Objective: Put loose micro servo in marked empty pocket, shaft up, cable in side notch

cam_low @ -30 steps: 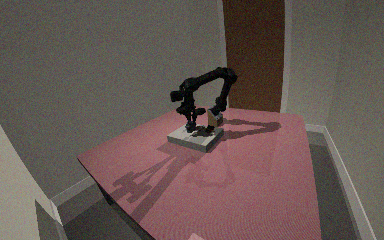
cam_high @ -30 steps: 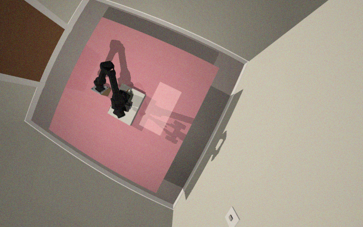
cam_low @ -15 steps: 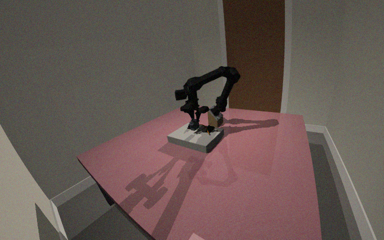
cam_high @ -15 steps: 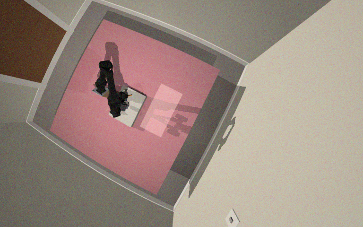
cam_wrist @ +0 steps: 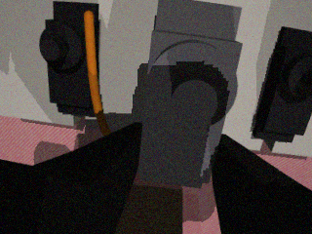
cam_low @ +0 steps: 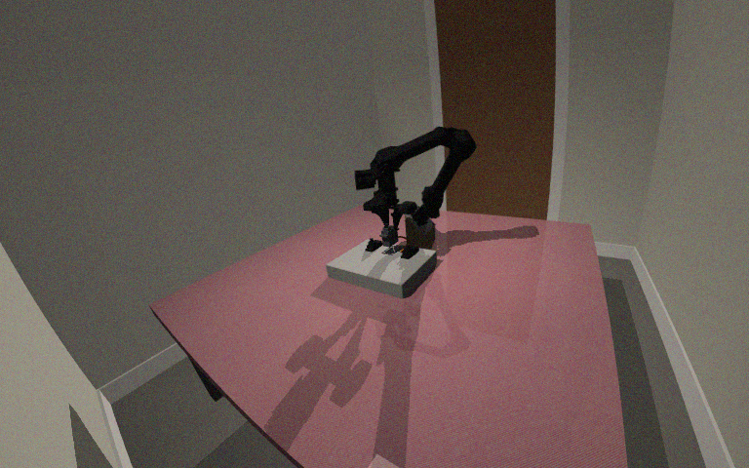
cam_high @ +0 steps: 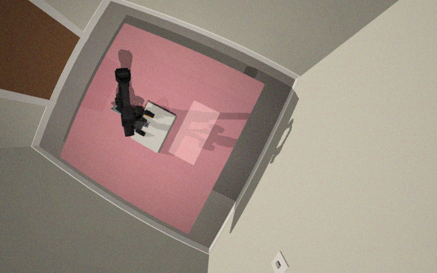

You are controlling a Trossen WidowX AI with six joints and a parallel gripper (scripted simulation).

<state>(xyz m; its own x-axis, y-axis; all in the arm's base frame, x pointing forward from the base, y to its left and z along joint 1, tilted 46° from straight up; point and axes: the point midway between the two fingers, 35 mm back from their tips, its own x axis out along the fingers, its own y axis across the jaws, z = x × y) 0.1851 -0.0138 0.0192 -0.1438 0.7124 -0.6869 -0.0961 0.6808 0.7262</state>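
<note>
Now: the light grey deck 12 cm ahead of my gripper tip, 10 cm below it and 1 cm to the left of it.
</note>
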